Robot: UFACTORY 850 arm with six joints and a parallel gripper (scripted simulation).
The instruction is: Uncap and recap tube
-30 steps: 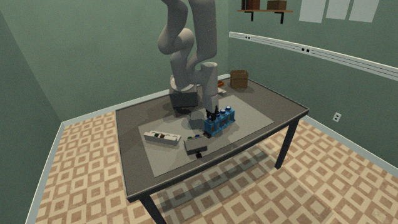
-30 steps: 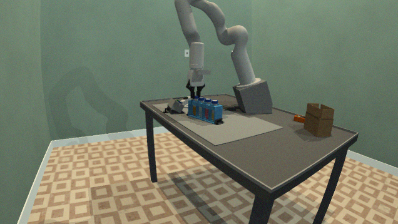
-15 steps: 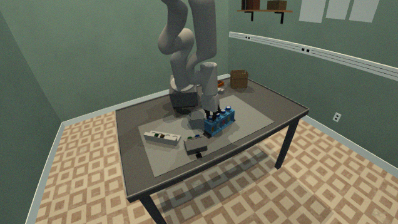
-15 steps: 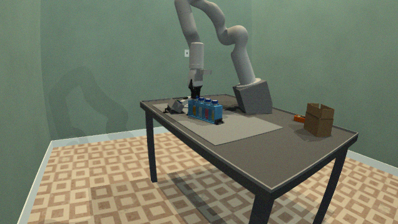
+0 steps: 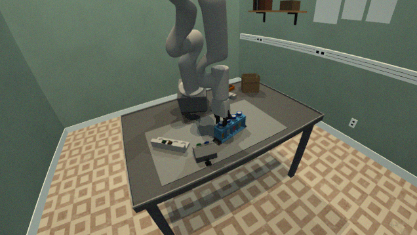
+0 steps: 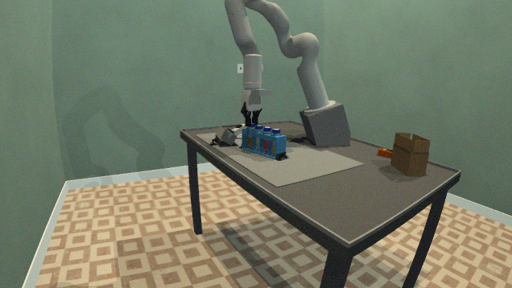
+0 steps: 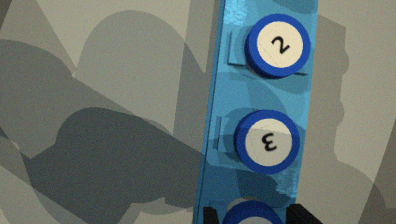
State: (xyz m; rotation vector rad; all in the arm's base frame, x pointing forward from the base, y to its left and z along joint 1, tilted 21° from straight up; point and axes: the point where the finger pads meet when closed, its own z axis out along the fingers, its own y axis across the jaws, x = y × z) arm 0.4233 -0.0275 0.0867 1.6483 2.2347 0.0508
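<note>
The blue key lies 3 cm ahead of my hand, 12 cm to the right of it and 7 cm below it. Also, from my hand: blue cap marked 4: 1 cm below; then green key: 2 cm ahead, 17 cm to the right, 7 cm below; then grey key housing: 5 cm ahead, 15 cm to the right, 8 cm below.
</note>
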